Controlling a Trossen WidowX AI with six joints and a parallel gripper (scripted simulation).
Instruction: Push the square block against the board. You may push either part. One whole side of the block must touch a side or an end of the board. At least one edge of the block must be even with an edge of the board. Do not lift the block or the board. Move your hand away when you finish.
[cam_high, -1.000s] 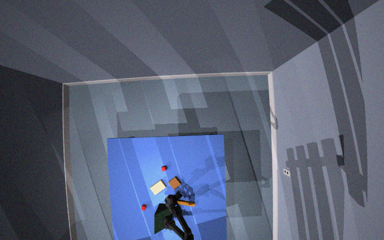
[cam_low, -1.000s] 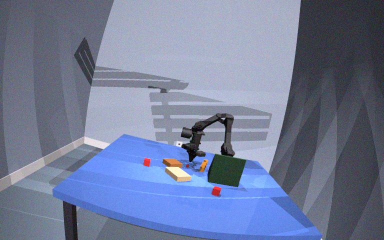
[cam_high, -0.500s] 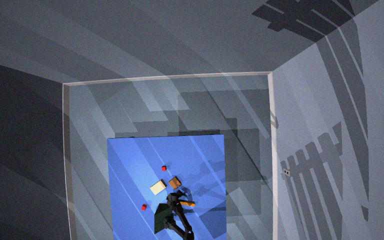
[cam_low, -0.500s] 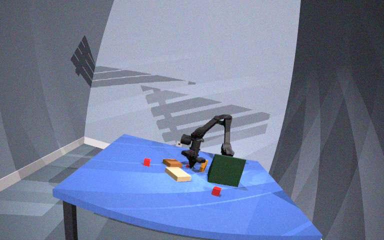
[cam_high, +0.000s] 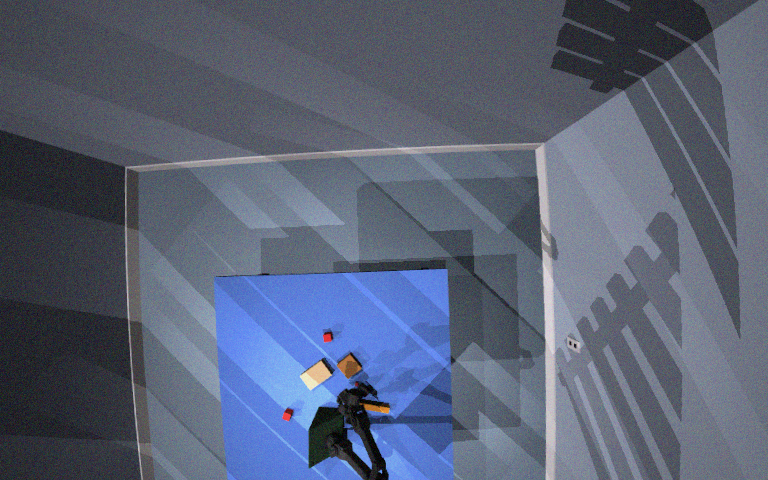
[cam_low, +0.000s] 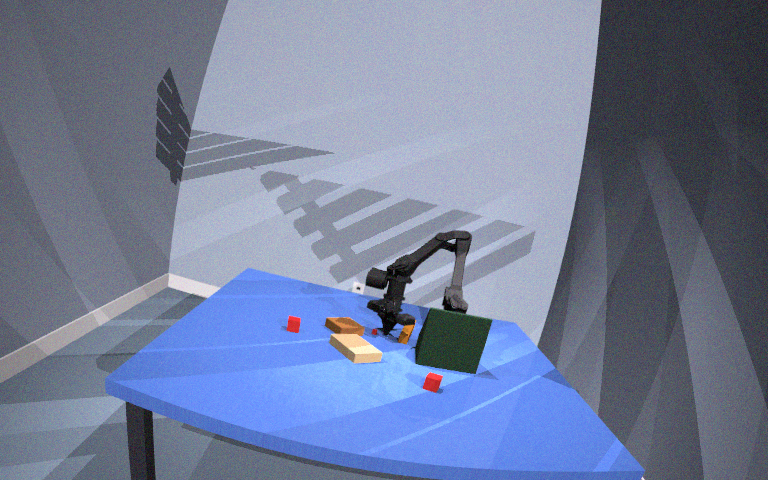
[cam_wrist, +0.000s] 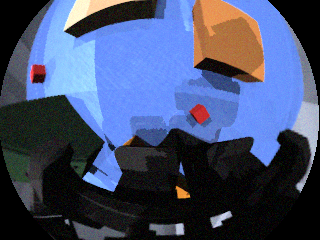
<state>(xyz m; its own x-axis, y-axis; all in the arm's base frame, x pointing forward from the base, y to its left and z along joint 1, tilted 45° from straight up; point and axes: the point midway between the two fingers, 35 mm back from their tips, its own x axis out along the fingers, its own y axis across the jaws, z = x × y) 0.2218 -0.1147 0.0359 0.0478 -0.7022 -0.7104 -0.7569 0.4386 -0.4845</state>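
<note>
Right now my gripper tip is 40 mm short of the tiny red piece. From my gripper tip the other things lie so: pale tan board: 220 mm to the left, 70 mm ahead, 10 mm above; then brown square block: 140 mm ahead, 40 mm to the left, 10 mm above; then narrow orange strip: 80 mm to the right, 70 mm behind, 10 mm above.
</note>
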